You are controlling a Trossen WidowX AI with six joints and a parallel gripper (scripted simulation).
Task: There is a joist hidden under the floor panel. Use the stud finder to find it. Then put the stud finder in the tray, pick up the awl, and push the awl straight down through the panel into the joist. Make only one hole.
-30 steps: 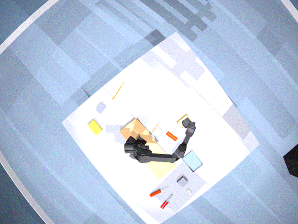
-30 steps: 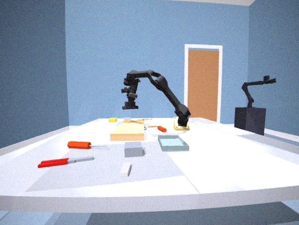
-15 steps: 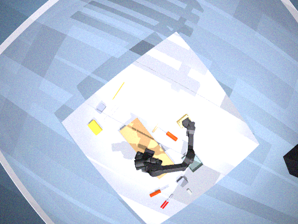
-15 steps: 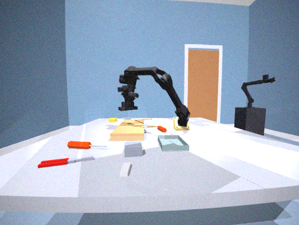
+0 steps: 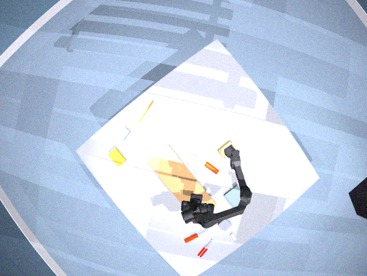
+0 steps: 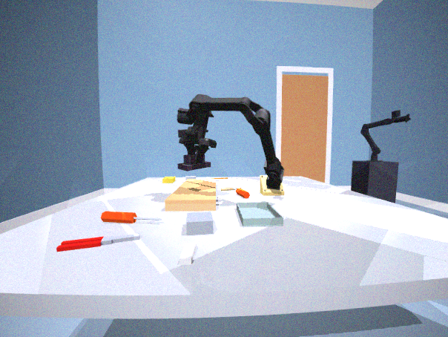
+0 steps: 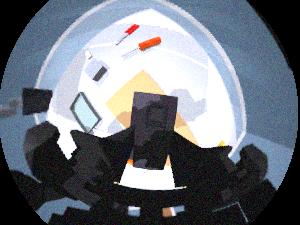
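The tray lies 250 mm behind my gripper tip, 170 mm to the left of it and 150 mm below it. From my gripper tip the other things lie so: dark stud finder 20 mm above, 10 mm to the left; grey block 280 mm to the left, 150 mm below, 90 mm behind; awl 260 mm to the right, 160 mm below, 160 mm behind.
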